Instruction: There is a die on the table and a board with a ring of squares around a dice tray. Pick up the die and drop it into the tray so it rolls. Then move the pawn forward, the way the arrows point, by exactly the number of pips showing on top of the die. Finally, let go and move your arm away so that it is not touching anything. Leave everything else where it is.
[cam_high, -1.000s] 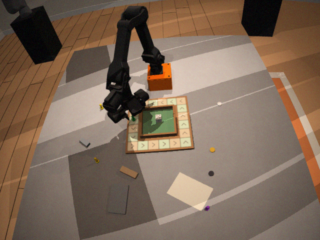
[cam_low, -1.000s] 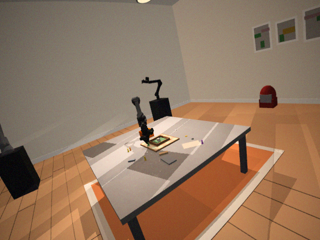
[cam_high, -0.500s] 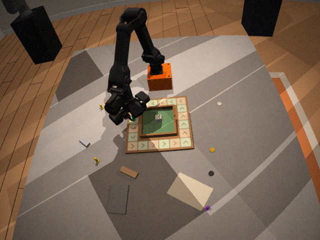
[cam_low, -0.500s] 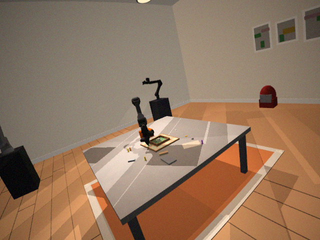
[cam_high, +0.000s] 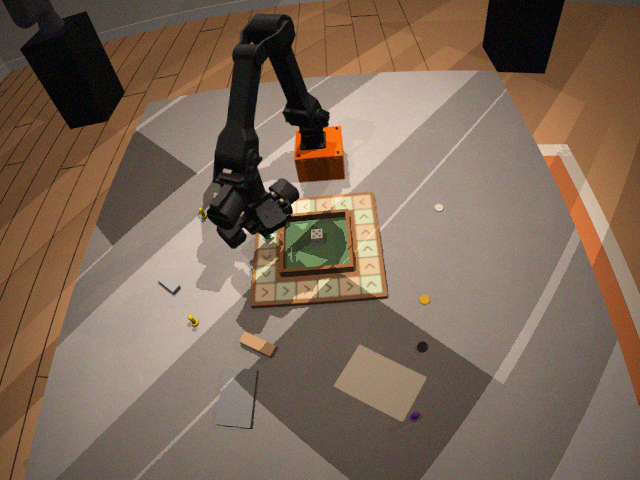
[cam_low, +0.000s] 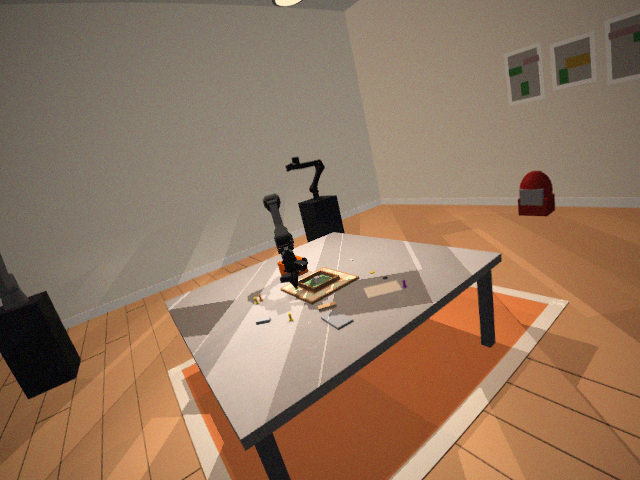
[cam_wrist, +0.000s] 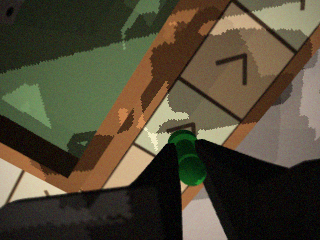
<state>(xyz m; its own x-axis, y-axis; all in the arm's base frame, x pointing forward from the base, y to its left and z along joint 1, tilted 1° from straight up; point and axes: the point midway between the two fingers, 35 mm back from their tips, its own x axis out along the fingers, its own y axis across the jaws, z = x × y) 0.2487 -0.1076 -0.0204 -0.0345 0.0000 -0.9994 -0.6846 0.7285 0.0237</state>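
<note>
My gripper tip is 110 mm to the right of the white die and 10 mm short of it. The rest, counted from my gripper tip: wooden block 260 mm ahead, 20 mm below; green pawn 10 mm above; green tray 110 mm to the left, 20 mm below, 20 mm ahead.
</note>
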